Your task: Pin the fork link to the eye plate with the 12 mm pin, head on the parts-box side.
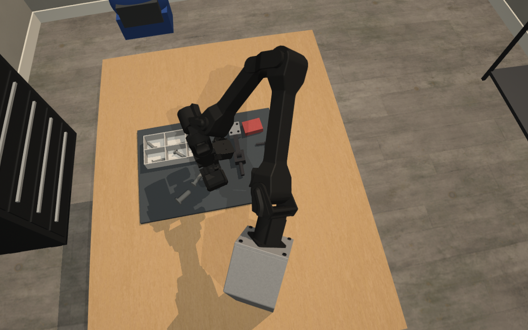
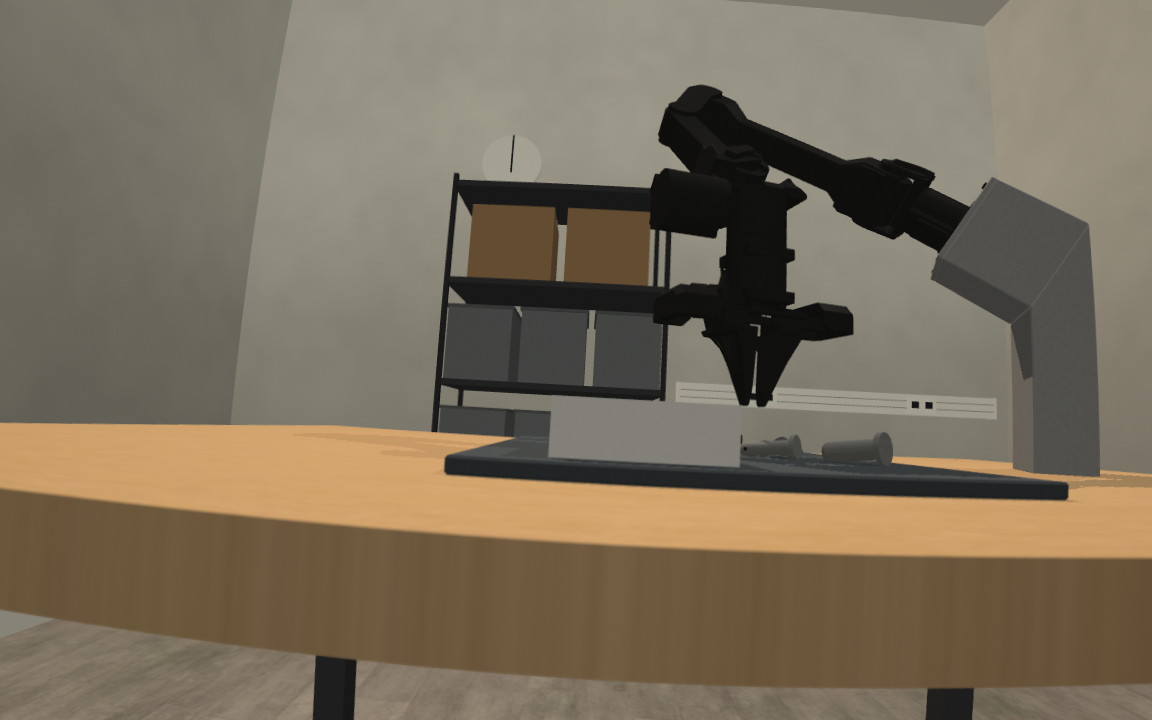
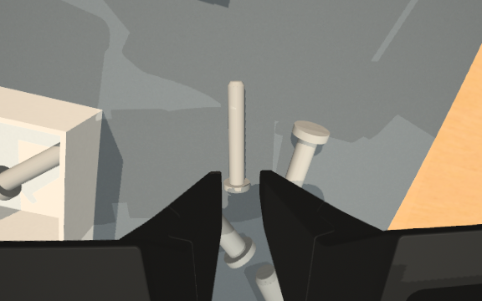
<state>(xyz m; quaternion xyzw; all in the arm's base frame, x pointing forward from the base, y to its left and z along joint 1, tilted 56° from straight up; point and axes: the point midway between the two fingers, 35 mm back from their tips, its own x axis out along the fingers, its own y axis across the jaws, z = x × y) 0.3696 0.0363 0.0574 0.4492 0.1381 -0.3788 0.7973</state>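
My gripper is now 7 cm above the long thin pin. The rest, counted from my hand: grey eye plate (3 cm ahead, 12 cm to the right, 7 cm below); then parts box (16 cm ahead, 5 cm to the left, 7 cm below); then dark mat (6 cm ahead, 2 cm to the right, 8 cm below).
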